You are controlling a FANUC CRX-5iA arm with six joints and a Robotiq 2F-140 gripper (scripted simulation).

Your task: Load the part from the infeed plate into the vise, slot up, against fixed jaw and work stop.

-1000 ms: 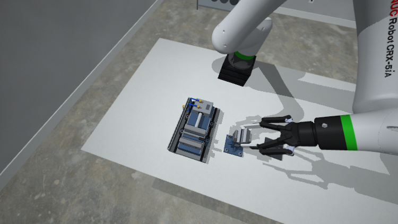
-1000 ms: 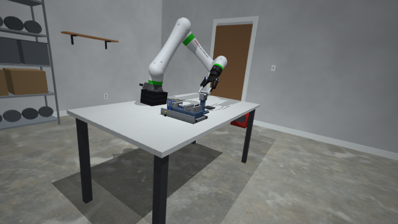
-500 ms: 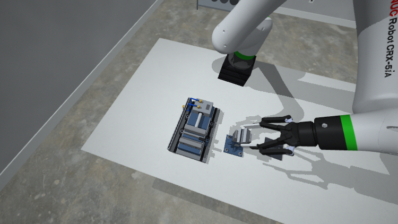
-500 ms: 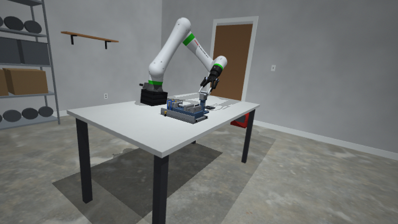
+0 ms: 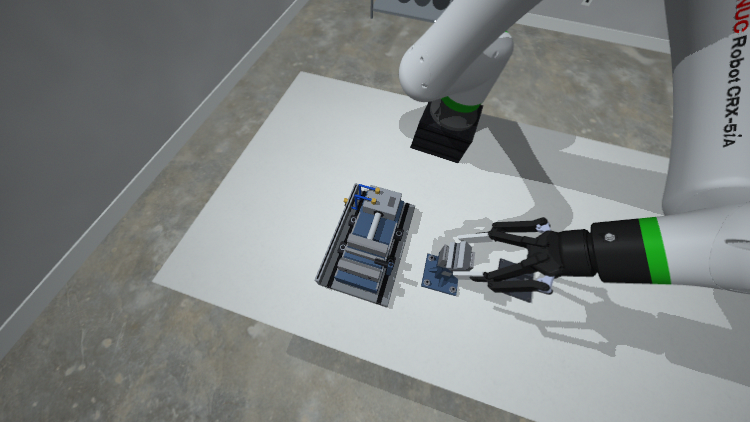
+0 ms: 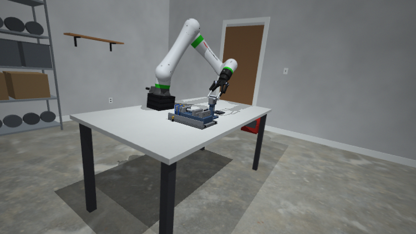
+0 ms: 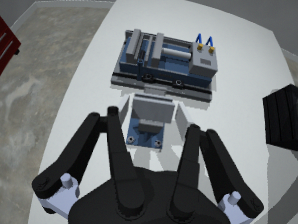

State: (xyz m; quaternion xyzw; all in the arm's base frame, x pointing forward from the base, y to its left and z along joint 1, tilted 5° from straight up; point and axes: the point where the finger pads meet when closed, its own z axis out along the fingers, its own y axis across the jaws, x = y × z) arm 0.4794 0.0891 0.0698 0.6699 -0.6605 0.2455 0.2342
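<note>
The part is 20 mm to the right of my hand and 10 mm below it. Round my hand: air cylinder rod 220 mm to the right, 100 mm below, 50 mm behind; then vise 220 mm to the right, 130 mm below, 30 mm behind; then dark infeed plate 170 mm to the left, 170 mm below, 40 mm behind.
</note>
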